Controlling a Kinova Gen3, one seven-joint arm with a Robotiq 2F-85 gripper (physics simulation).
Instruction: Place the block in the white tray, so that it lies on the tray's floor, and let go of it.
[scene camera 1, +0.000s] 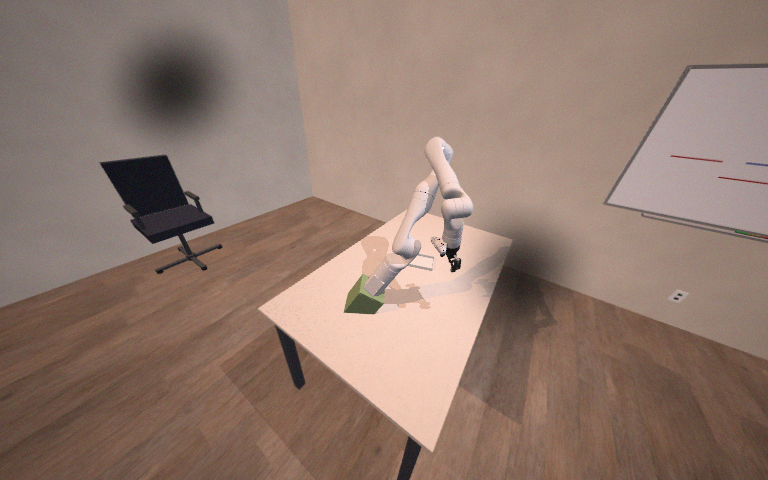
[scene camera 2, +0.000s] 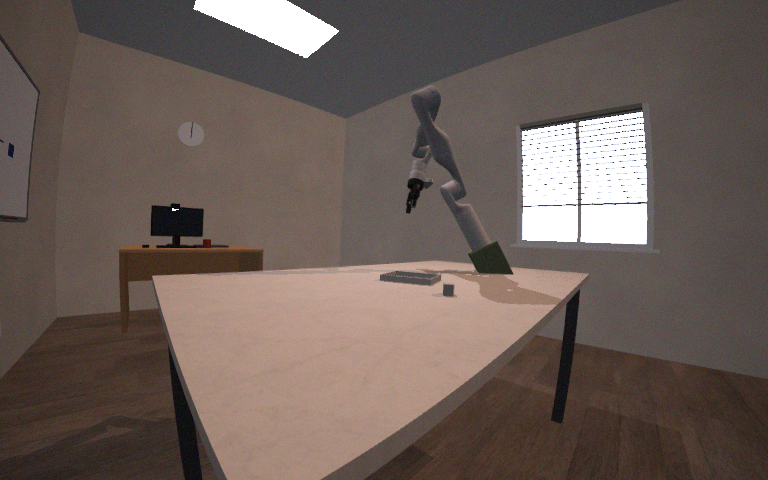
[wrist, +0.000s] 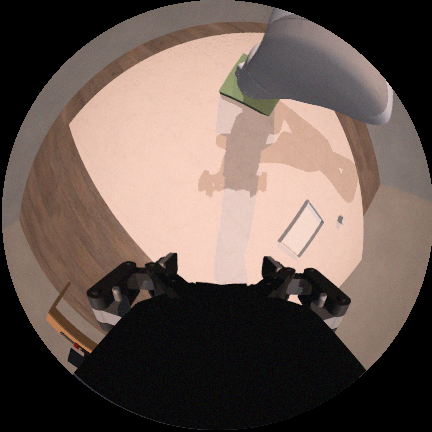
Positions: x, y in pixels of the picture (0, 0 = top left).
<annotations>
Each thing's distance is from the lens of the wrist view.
my gripper (wrist: 219, 264): 0.16 m
white tray (wrist: 304, 226): 0.57 m
</annotations>
